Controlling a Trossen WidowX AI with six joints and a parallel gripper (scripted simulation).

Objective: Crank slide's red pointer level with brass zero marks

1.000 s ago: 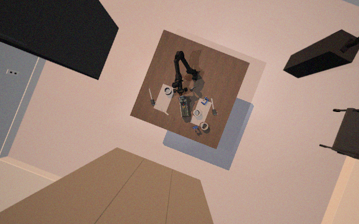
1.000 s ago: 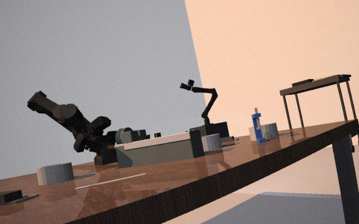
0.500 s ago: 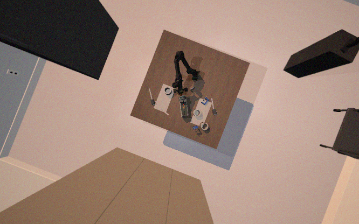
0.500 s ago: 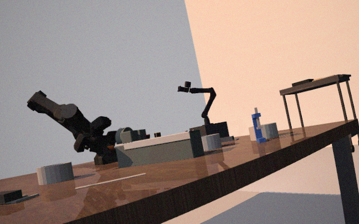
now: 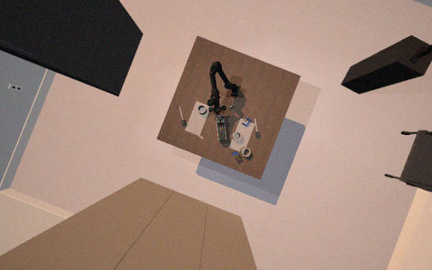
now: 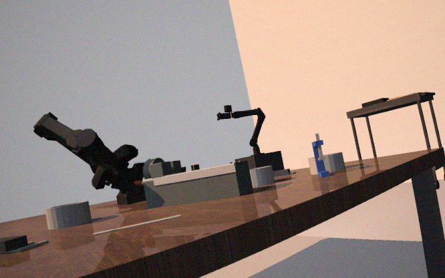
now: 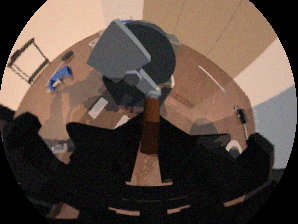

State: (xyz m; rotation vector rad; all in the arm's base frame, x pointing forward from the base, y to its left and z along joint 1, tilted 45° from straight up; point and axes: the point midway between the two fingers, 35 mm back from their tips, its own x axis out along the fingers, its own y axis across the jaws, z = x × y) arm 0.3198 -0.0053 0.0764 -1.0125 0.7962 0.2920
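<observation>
Now: gripper tip 10 mm past the crank handle, 10 mm to the left of it and 30 mm below it. Also, from my gripper tip: red pointer 90 mm ahead, 90 mm to the left, 40 mm above; then thin white rod 300 mm ahead, 100 mm to the right, 40 mm below.
</observation>
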